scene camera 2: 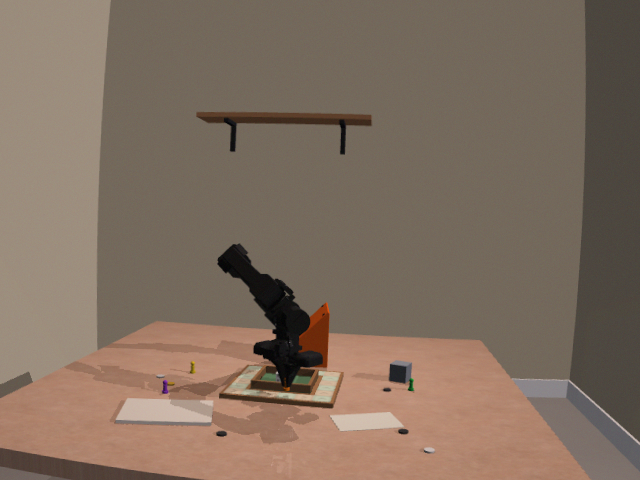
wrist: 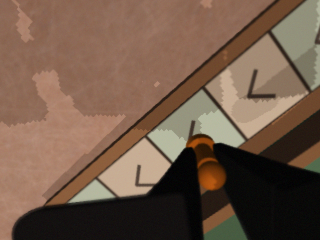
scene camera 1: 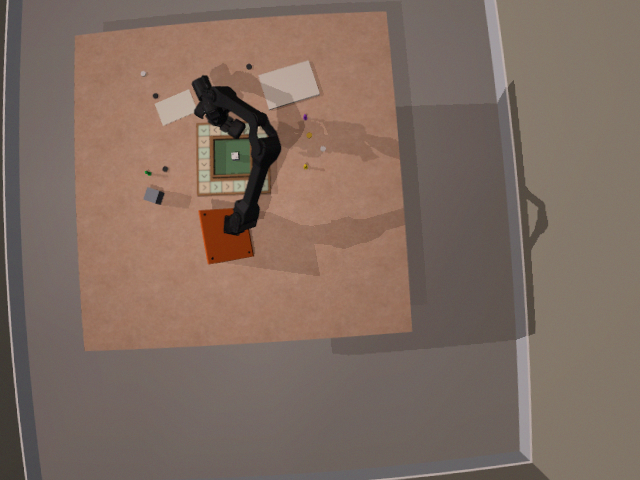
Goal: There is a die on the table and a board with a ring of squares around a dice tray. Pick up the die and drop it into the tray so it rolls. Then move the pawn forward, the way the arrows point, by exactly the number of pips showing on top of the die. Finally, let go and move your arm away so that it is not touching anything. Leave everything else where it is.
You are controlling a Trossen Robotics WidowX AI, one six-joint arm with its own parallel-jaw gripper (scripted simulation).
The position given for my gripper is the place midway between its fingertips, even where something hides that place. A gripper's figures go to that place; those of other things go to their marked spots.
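A board square [wrist: 267, 79] is 13 cm from the lens, my gripper [wrist: 203, 154] 11 cm from the lens, and an orange pawn [wrist: 212, 176] 8 cm from the lens. The orange pawn is thus nearer to the lens than the board square. The marked spots on the pawn and the square are 7 cm apart.
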